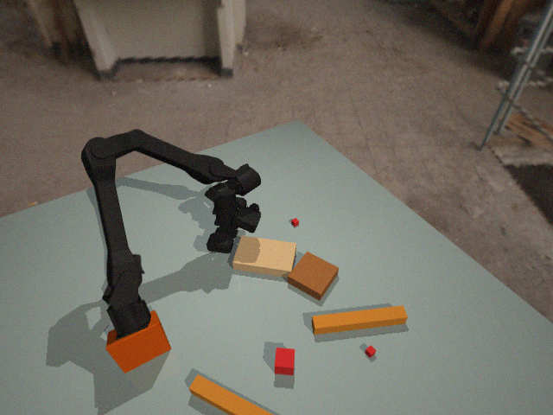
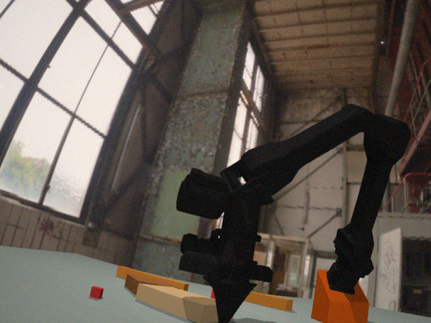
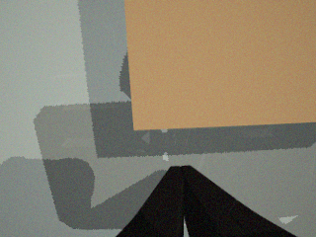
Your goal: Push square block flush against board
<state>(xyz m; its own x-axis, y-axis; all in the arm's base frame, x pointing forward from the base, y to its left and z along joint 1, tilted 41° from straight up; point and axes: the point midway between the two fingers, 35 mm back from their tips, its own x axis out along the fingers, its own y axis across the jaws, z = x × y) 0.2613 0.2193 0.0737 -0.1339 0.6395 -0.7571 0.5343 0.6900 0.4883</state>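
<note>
Now: the tan board 9 cm to the right of my gripper tip, 7 cm ahead of it and 1 cm above it. The rest, counted from my gripper tip: brown square block (19 cm to the right, 16 cm ahead, 1 cm above).
</note>
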